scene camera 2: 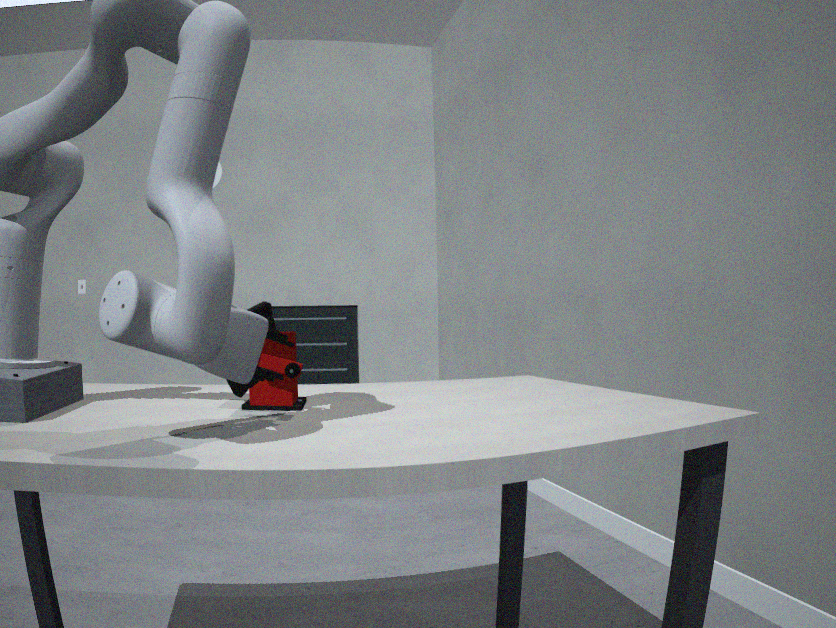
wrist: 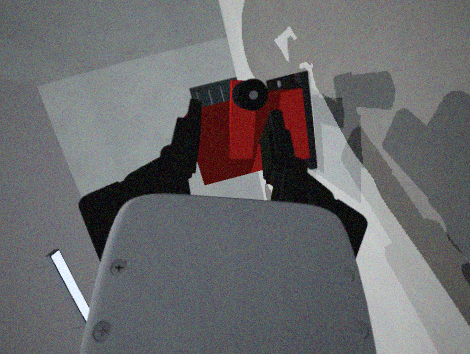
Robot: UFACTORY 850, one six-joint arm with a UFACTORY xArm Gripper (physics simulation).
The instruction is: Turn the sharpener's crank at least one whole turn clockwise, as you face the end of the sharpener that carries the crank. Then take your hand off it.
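Observation:
The red sharpener stands on a black base on the table. Its red crank arm lies roughly level in the scene view, with the round black knob at its right end. My gripper is partly open and holds nothing. In the scene view one finger is above the crank arm and the other below it. In the wrist view the right finger is close to the arm, with a wider gap at the left finger. Contact cannot be told.
The pale table extends to the right of the sharpener. The robot's grey base block is at the left. A dark drawer unit stands behind the table. Shadows of the arm fall around the sharpener.

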